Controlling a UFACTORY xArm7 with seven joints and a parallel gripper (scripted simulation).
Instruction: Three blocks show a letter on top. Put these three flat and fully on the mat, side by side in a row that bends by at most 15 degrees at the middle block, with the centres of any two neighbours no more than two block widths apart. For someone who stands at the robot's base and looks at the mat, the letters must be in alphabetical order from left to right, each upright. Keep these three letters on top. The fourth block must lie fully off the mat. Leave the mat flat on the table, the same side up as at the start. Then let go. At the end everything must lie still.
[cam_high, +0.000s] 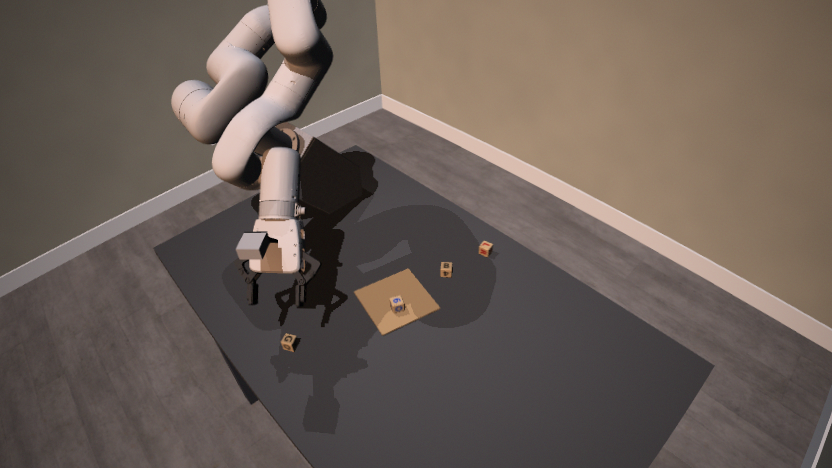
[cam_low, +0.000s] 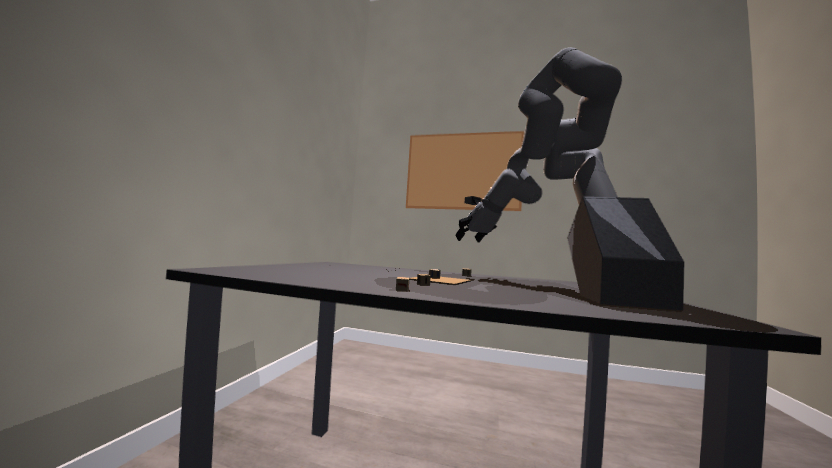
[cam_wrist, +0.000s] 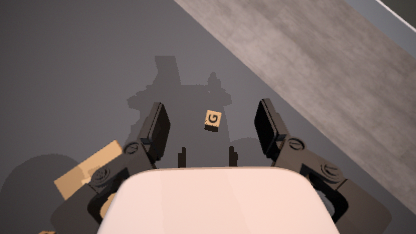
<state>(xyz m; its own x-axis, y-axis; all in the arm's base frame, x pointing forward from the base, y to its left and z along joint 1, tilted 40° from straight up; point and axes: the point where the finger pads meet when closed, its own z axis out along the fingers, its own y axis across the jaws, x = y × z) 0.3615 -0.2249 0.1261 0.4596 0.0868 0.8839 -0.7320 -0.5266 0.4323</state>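
My hand is 24 cm to the right of the tan mat, 14 cm above it and 6 cm short of it.
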